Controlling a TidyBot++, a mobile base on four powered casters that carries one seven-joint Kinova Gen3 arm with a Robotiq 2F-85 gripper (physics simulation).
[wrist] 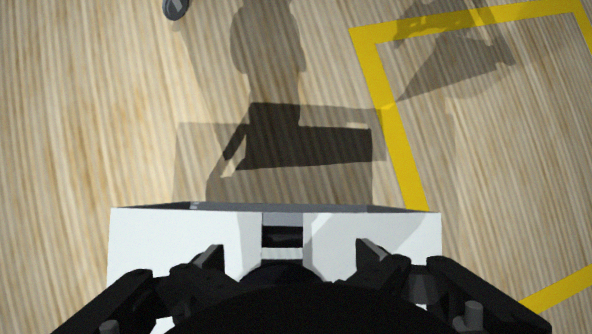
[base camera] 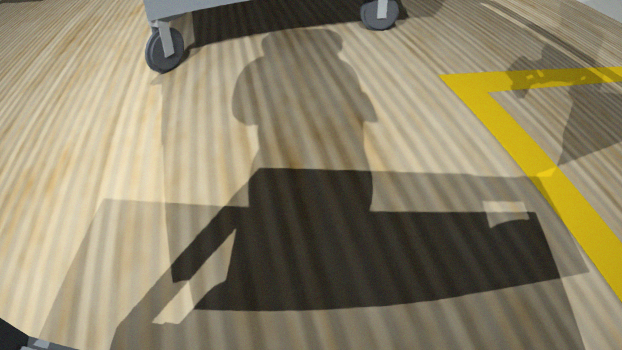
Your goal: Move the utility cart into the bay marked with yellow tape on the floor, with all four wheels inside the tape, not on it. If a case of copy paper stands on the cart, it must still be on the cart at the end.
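Places are measured from the arm's base along level axes (x ahead, y left, z up), in centimetres.
Pixels of known places: gripper, fingertip midpoint: point(wrist: 290, 256).
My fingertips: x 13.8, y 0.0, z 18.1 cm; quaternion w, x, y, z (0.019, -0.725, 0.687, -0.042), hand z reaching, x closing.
Note:
Behind a point stands the place of what it marks.
The grey utility cart point(base camera: 200, 7) @(y 25.8, x 77.3, z -26.2 cm) shows in part at the top of the base camera view: its lower edge and two dark caster wheels. One wheel point(wrist: 175, 7) @(y 34.4, x 74.3, z -33.8 cm) shows at the top left of the wrist view. The yellow tape point(base camera: 520, 145) @(y -32.3, x 53.2, z -39.5 cm) point(wrist: 390, 125) @(y -35.7, x 40.5, z -39.6 cm) marks a bay to the right, and both visible cart wheels in the base view stand outside it, to its left. My gripper point(wrist: 290, 256) @(y 0.0, x 13.8, z 18.2 cm) is open, above my own white base, with nothing between the fingers and apart from the cart. The cart's top and any paper case are out of view.
My white mobile base point(wrist: 175, 230) @(y 15.3, x 12.2, z -1.4 cm) fills the lower middle of the wrist view, with the tape's left side running close by its front right corner. Shadows of the arm and base lie across the wooden floor point(base camera: 75, 125) @(y 49.1, x 56.7, z -39.6 cm) and over part of the tape.

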